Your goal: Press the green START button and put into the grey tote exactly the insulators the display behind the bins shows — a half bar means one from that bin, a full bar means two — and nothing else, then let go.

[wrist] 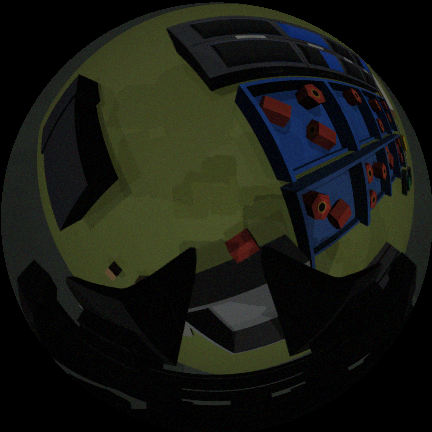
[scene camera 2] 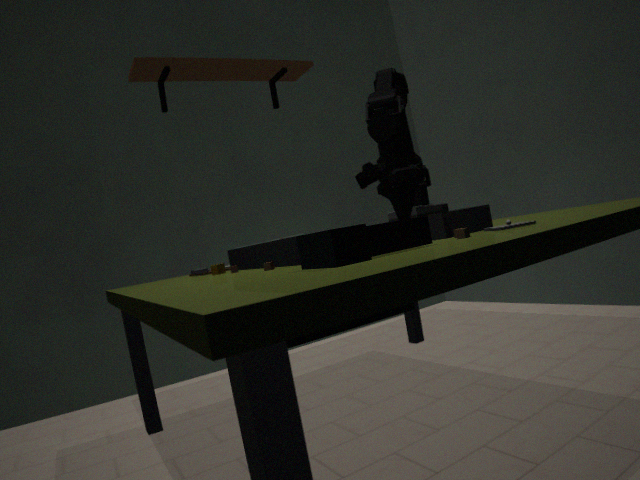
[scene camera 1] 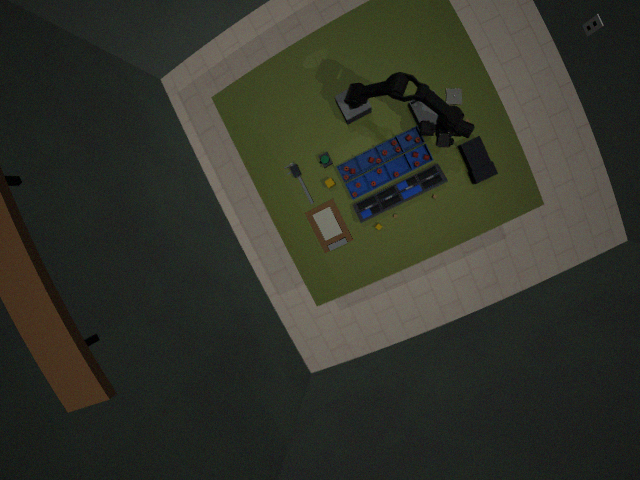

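Seen in the pictures: gripper, fingertip midpoint: [wrist: 229, 253]; arm's base, origin of the base link: [scene camera 2: 418, 207] [scene camera 1: 354, 101].
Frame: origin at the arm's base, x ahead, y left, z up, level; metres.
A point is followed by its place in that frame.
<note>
My gripper [scene camera 1: 435, 133] @(y 0.327, x 0.250, z -0.033 m) [wrist: 229, 253] @(y 0.327, x 0.250, z -0.033 m) is part-open and empty, low over the table between the grey tote [scene camera 1: 424, 113] @(y 0.310, x 0.137, z -0.078 m) [wrist: 245, 306] @(y 0.332, x 0.129, z -0.078 m) and the black box. In the wrist view a red insulator [wrist: 242, 245] @(y 0.317, x 0.237, z -0.061 m) lies just beyond the fingertips, by the tote's dark near wall; whether it touches the wall is unclear. Red insulators lie in the blue bins [scene camera 1: 398, 166] [wrist: 285, 145], in two rows of compartments. The display [scene camera 1: 411, 192] [wrist: 252, 52] behind them shows blue bars, some half, some full, among dark windows. The green START button [scene camera 1: 325, 159] @(y -0.215, x 0.212, z -0.043 m) [wrist: 409, 179] is beyond the bins' far end. Fingers hide part of the tote.
The black box [scene camera 1: 477, 160] @(y 0.478, x 0.426, z -0.031 m) [scene camera 2: 336, 246] @(y 0.556, x 0.506, z -0.053 m) [wrist: 70, 165] @(y 0.442, x 0.365, z -0.032 m) stands past the bins' end. A pale square plate [scene camera 1: 453, 96] @(y 0.465, x 0.099, z -0.071 m) lies near the tote. A small brown cube [scene camera 2: 461, 233] @(y 0.499, x 0.239, z -0.074 m) [wrist: 113, 270] @(y 0.486, x 0.234, z -0.070 m), yellow blocks [scene camera 1: 329, 182] @(y -0.229, x 0.325, z -0.044 m) [scene camera 1: 378, 226] @(y -0.058, x 0.604, z -0.058 m), a clipboard [scene camera 1: 313, 221] @(y -0.371, x 0.489, z -0.077 m) and a brush-like tool [scene camera 1: 294, 170] @(y -0.385, x 0.211, z -0.064 m) are on the table.
</note>
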